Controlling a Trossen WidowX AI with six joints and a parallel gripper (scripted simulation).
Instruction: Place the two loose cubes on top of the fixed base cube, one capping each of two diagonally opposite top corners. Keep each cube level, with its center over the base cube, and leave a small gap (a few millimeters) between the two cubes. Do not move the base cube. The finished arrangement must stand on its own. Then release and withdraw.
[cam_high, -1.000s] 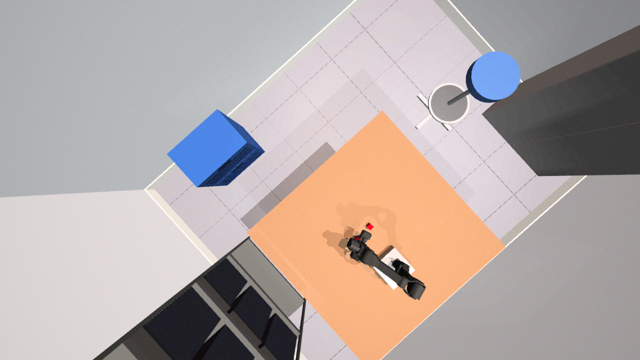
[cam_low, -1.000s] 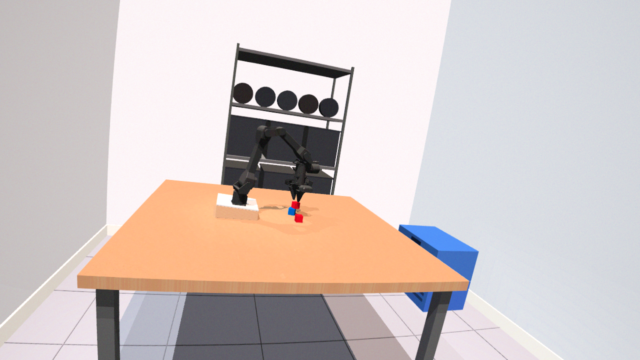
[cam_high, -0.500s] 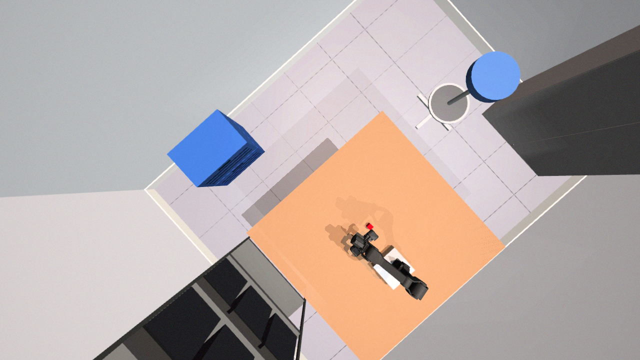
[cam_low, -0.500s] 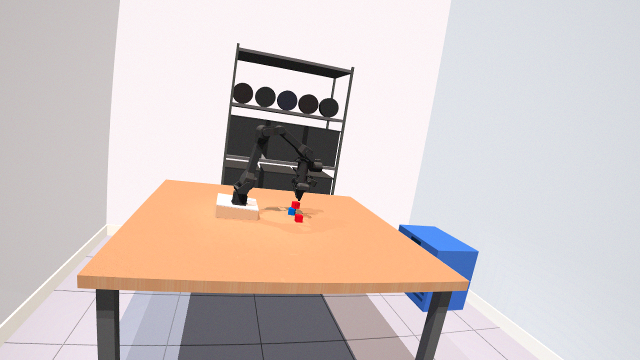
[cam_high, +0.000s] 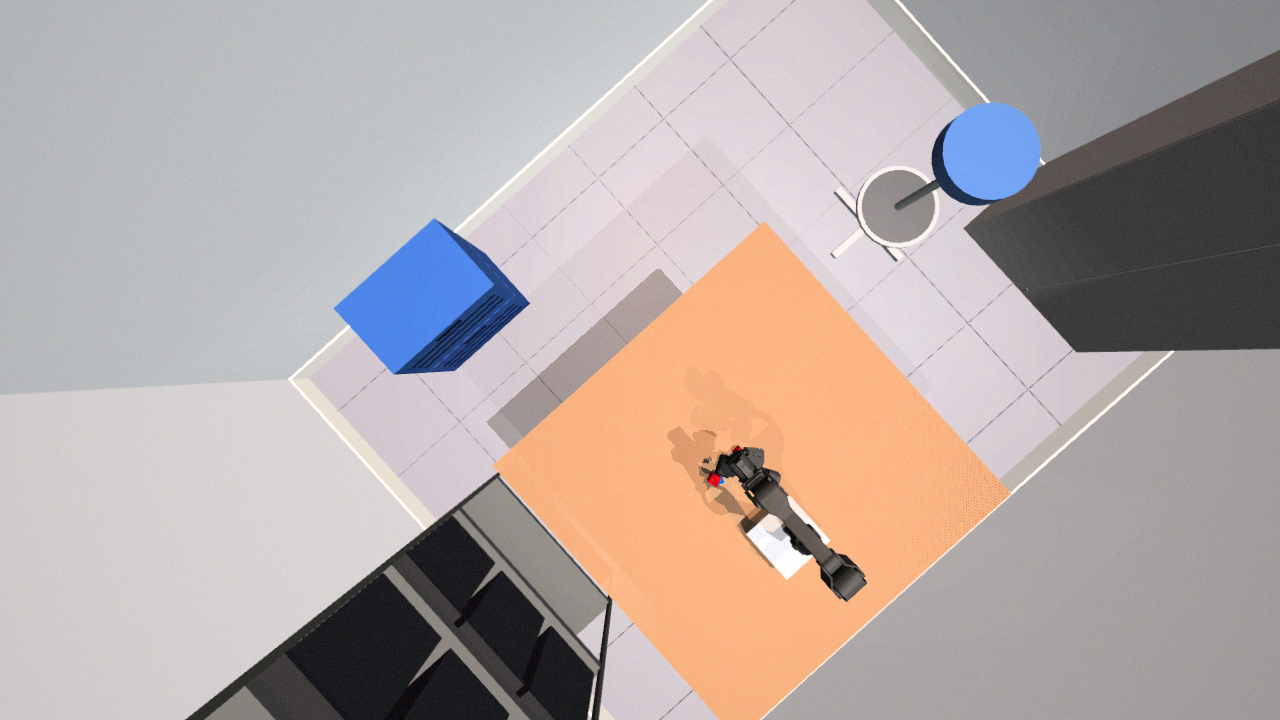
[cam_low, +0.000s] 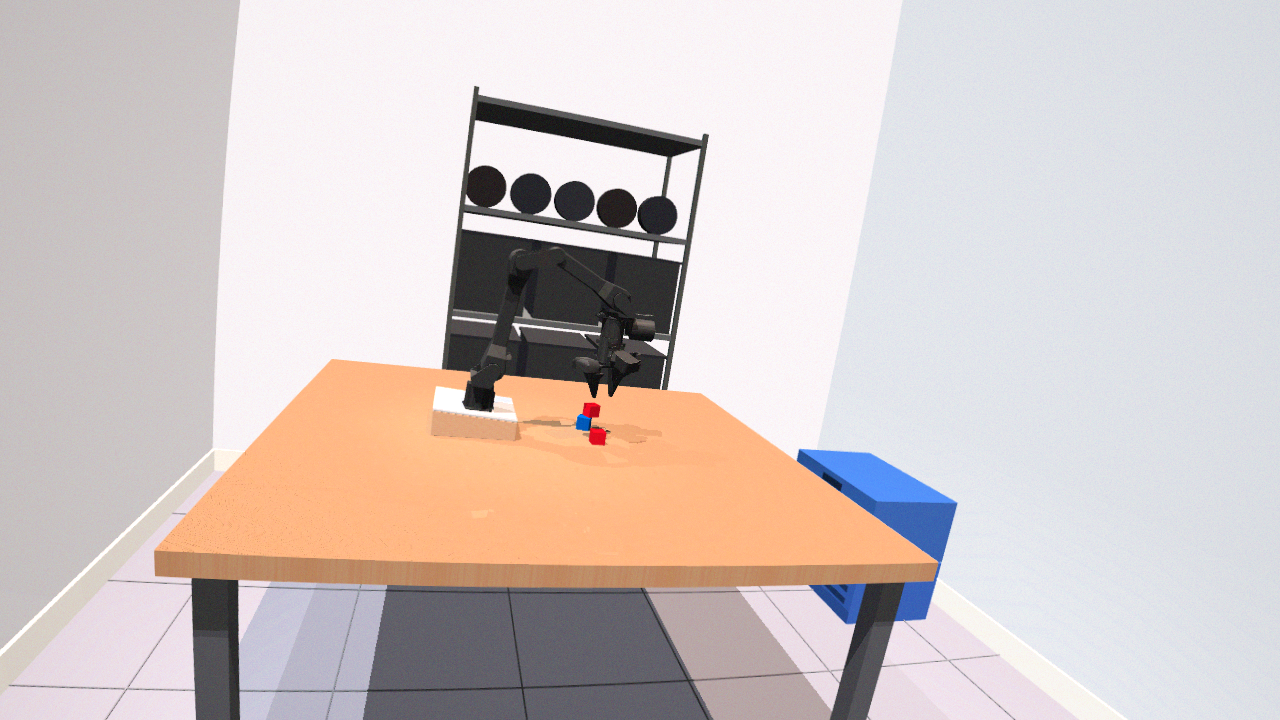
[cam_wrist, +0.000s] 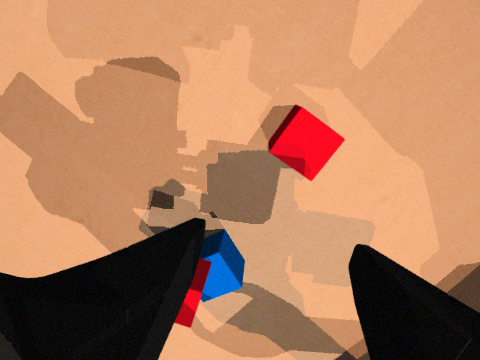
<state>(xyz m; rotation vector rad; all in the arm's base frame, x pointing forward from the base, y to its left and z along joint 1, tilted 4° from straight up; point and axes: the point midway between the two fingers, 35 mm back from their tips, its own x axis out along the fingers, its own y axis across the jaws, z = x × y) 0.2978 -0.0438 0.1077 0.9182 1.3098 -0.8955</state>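
The blue cube lies 9 cm to the left of my gripper tip and 9 cm below it.
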